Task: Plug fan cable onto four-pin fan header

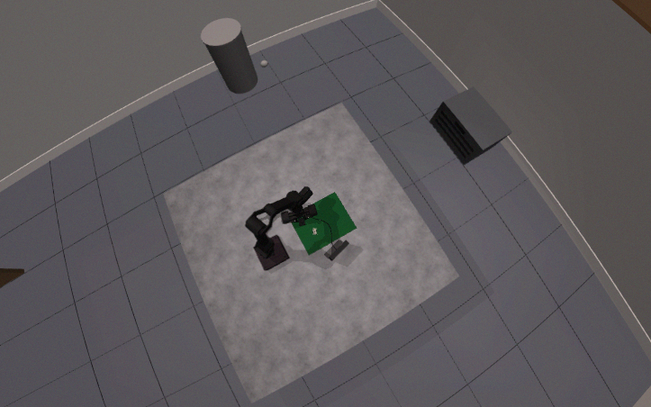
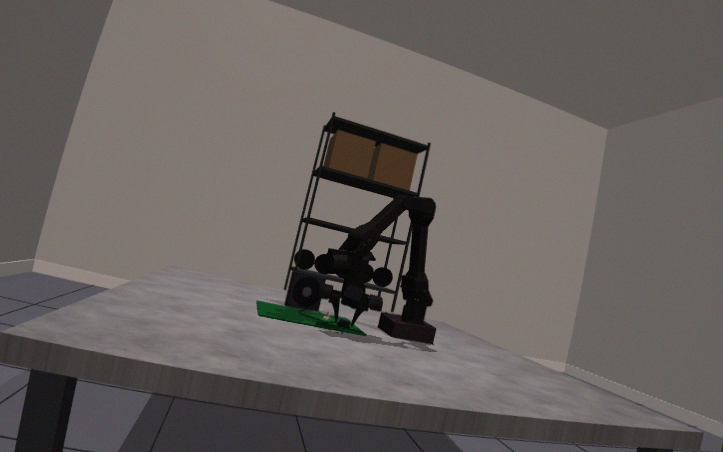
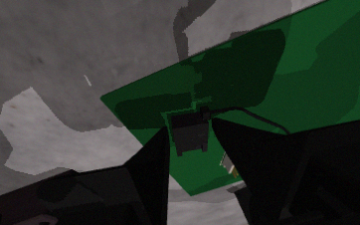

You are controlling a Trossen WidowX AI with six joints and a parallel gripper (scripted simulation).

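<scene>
The green board lies 10 cm ahead of my gripper tip, 5 cm to the right of it and 2 cm below it. From my gripper tip the other things lie so: black fan 12 cm ahead, 22 cm to the right, 5 cm above; white four-pin header 5 cm ahead, 8 cm to the right, 1 cm below; black plug 1 cm to the right.
</scene>
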